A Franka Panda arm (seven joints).
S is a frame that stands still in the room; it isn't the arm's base.
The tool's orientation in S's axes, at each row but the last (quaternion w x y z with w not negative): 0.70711, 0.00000, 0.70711, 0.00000; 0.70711, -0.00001, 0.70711, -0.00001; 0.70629, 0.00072, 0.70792, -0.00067; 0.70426, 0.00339, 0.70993, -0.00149; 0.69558, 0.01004, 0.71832, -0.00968; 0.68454, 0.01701, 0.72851, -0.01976; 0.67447, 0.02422, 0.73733, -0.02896; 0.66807, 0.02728, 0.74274, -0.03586; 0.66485, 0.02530, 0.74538, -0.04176
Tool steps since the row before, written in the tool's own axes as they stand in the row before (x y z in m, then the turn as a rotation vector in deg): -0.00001, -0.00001, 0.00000, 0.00, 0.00, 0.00; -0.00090, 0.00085, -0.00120, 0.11, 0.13, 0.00; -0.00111, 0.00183, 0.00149, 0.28, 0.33, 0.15; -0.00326, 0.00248, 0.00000, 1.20, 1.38, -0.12; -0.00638, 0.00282, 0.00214, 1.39, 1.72, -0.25; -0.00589, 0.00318, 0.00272, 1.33, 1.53, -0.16; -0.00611, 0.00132, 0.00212, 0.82, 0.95, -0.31; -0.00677, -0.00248, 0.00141, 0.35, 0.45, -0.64; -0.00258, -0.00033, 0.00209, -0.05, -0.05, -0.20
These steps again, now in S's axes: 0.00000, -0.00001, 0.00001, 0.00, 0.00, 0.00; -0.00120, 0.00085, 0.00090, 0.00, 0.13, -0.11; 0.00150, 0.00183, 0.00111, 0.15, 0.33, -0.28; 0.00004, 0.00247, 0.00327, -0.12, 1.38, -1.20; 0.00242, 0.00275, 0.00631, -0.25, 1.73, -1.38; 0.00324, 0.00305, 0.00569, -0.16, 1.53, -1.33; 0.00275, 0.00118, 0.00588, -0.31, 0.97, -0.80; 0.00189, -0.00255, 0.00663, -0.63, 0.50, -0.29; 0.00233, -0.00048, 0.00234, -0.20, -0.03, 0.07
